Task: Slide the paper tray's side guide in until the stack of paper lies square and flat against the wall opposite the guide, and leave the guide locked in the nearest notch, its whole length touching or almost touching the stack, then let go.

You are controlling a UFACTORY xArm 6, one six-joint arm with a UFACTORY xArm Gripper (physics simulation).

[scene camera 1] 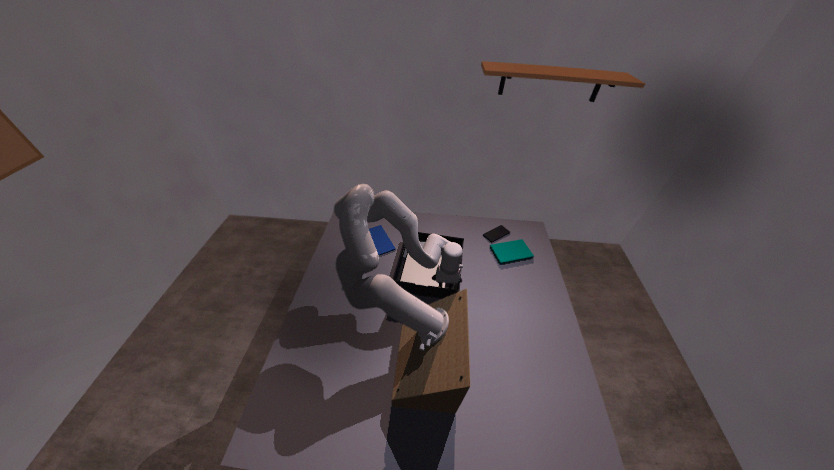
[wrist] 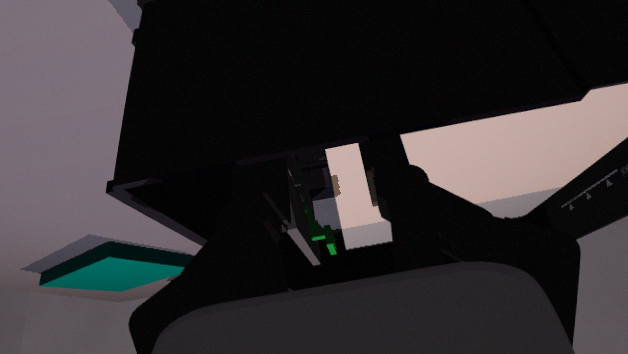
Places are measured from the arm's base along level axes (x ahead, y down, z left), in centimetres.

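Pixels of known places: gripper, between the fingertips: (scene camera 1: 445,286); arm's base, origin of its link: (scene camera 1: 434,325).
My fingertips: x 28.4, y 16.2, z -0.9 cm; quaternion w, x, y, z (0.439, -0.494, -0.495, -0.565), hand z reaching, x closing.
For each thing: its top centre in the pictures, then the offset to it from my fingertips.
- black paper tray, centre of its top: (wrist: 472,255) (scene camera 1: 430,256) dx +12.6, dy -4.6, dz +9.5 cm
- pale paper stack, centre of its top: (wrist: 473,181) (scene camera 1: 426,263) dx +12.2, dy +0.7, dz +11.2 cm
- side guide, centre of its top: (wrist: 321,251) dx +9.9, dy -3.1, dz -0.8 cm
- teal book, centre of its top: (wrist: 116,277) (scene camera 1: 511,250) dx +33.8, dy +3.2, dz -31.8 cm
- small black object, centre of its top: (scene camera 1: 496,233) dx +46.6, dy +4.2, dz -23.7 cm
- blue book, centre of its top: (scene camera 1: 375,240) dx +24.3, dy +4.2, dz +42.2 cm
The black paper tray (scene camera 1: 413,289) (wrist: 350,65) stands past the arm's wooden base. A pale paper stack (scene camera 1: 417,275) (wrist: 490,145) lies in it, partly hidden by the arm and the near tray wall. The side guide (wrist: 302,240), a grey upright plate with a green part beside it, shows between the fingers, close to the left finger; a narrow dark gap shows between guide and paper. My gripper (scene camera 1: 448,285) (wrist: 327,170) is partly open, pointing down into the tray, its fingers on either side of the guide and not clamped on it. The right finger is over the paper.
A teal book (scene camera 1: 511,251) (wrist: 120,274) and a small black object (scene camera 1: 496,233) lie right of the tray. A blue book (scene camera 1: 382,240) lies left of it. The wooden base block (scene camera 1: 434,367) stands in front of it. A wooden shelf (scene camera 1: 560,72) hangs on the wall.
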